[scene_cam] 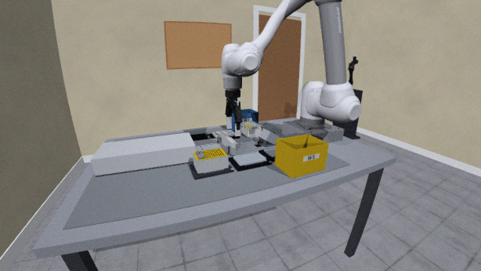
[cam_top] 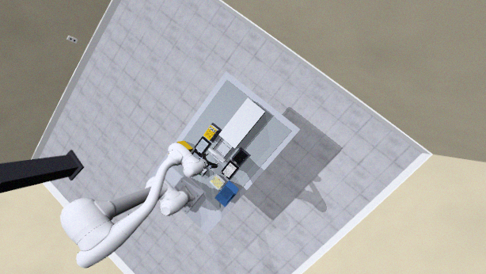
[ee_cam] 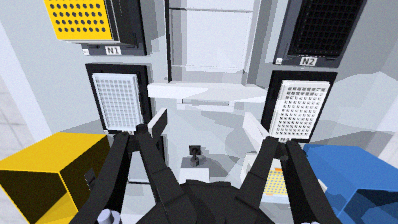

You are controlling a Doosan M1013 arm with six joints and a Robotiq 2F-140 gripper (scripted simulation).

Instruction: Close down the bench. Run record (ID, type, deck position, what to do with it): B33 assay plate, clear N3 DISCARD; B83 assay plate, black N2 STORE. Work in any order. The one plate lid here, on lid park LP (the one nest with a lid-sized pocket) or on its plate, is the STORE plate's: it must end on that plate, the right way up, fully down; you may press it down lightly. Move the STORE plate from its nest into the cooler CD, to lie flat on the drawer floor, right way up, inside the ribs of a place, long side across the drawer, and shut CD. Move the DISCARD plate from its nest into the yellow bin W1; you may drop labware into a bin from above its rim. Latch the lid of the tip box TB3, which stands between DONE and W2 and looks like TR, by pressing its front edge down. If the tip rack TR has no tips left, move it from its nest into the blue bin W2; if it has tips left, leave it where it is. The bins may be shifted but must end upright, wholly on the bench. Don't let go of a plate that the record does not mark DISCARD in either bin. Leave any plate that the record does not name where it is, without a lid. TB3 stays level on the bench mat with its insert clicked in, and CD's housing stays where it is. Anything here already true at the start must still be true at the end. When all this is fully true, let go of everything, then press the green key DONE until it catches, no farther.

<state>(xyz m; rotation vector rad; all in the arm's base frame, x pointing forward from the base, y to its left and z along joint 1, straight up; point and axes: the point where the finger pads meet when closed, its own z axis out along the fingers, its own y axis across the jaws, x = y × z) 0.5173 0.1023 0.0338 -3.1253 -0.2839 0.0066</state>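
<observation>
The see-through plate lid lies 210 mm behind my hand, 130 mm to the left of it and 90 mm below it. Round my hand: drawer (150 mm ahead, 30 mm to the left, 80 mm below); then N3 label (120 mm behind, 160 mm to the left, 90 mm below); then black nest (40 mm behind, 180 mm to the left, 100 mm below).
</observation>
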